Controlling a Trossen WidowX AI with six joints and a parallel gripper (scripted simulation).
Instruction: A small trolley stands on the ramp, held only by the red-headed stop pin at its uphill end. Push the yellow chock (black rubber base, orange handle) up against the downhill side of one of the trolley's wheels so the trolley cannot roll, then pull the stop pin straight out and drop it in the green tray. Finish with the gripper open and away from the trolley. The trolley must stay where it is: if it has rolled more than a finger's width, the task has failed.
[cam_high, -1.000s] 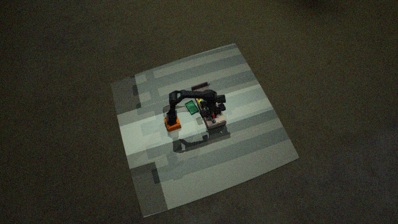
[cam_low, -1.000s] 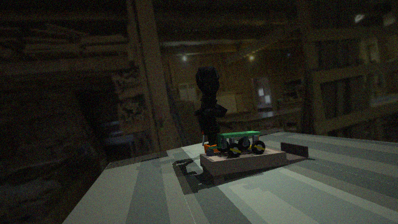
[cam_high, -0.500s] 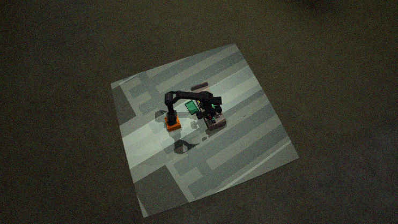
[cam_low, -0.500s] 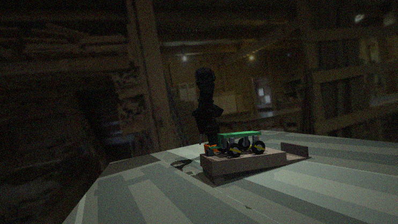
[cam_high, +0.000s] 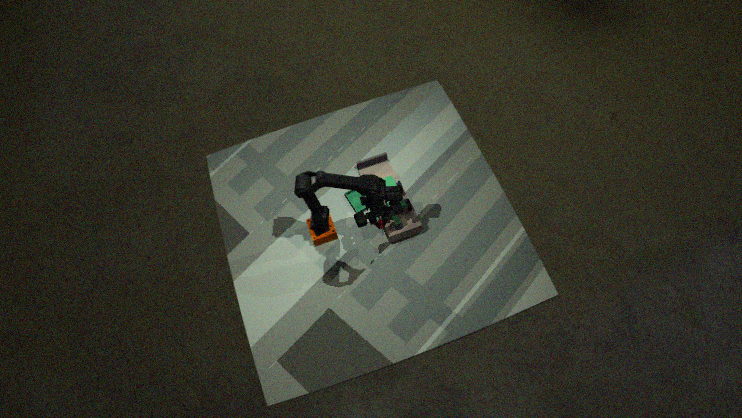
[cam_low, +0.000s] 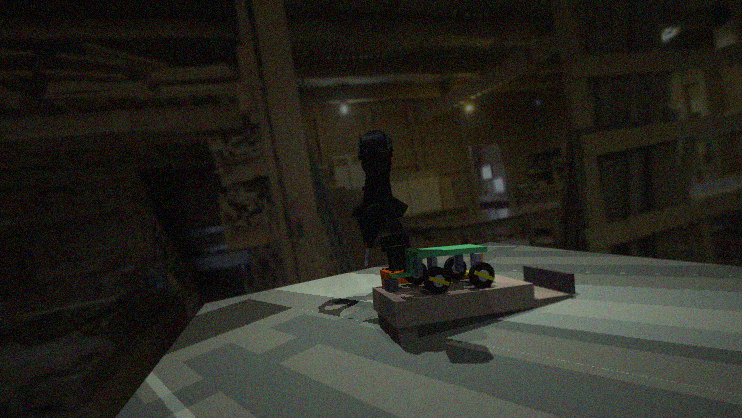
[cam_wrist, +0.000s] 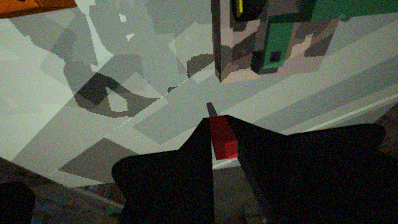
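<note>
My gripper tip is 10 mm short of the green tray, 250 mm to the right of it and 180 mm above it. From my gripper tip the other things lie so: ramp: 120 mm ahead, 130 mm to the left, 130 mm below; then trolley: 120 mm ahead, 130 mm to the left, 60 mm below; then red-headed stop pin: right at my gripper tip.
</note>
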